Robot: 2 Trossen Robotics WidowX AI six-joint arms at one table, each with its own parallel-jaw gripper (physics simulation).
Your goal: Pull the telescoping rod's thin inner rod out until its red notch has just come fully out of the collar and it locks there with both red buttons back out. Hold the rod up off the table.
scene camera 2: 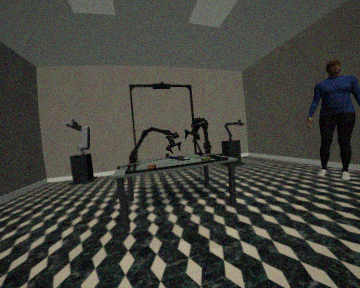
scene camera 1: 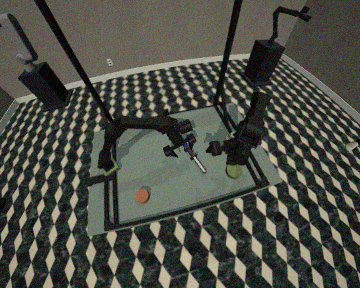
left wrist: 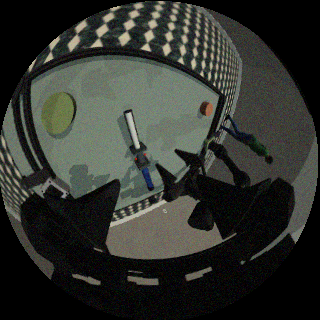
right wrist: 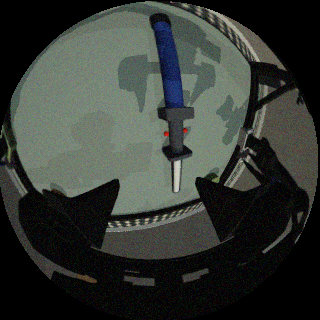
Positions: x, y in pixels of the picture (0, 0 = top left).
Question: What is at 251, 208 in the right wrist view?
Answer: My right gripper.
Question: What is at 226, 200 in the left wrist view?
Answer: My left gripper.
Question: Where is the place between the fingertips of my right gripper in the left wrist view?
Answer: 165, 155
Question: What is my left gripper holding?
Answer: Nothing.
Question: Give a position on a telescoping rod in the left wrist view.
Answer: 142, 162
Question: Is my left gripper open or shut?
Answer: Open.
